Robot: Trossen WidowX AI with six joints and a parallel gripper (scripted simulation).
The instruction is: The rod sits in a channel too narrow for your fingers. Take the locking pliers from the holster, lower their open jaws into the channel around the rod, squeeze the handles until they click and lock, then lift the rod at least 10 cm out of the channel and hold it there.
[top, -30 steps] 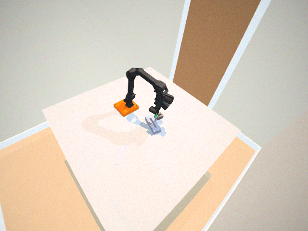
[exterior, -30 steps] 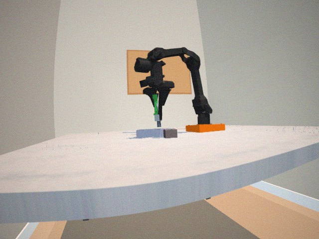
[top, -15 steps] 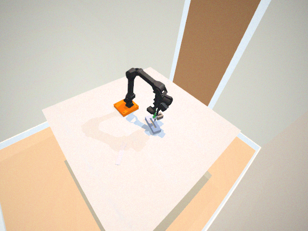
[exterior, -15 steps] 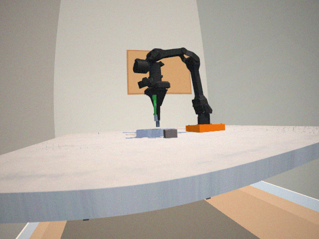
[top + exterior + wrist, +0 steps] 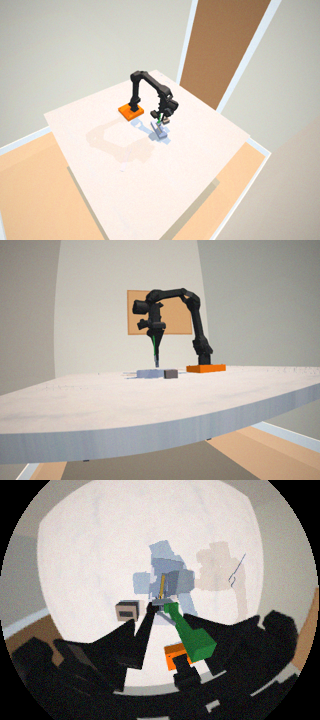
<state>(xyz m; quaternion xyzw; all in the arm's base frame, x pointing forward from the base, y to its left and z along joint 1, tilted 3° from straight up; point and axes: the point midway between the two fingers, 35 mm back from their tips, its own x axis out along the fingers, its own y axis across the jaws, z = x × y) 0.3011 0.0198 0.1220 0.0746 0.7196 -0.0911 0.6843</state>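
My gripper tip is now 2 cm to the left of the pale blue channel block and 12 cm above it. Round my gripper tip: yellow rod 2 cm to the right, 13 cm below; then grey holster 2 cm behind, 9 cm to the left, 13 cm below; then black handle 2 cm to the left.
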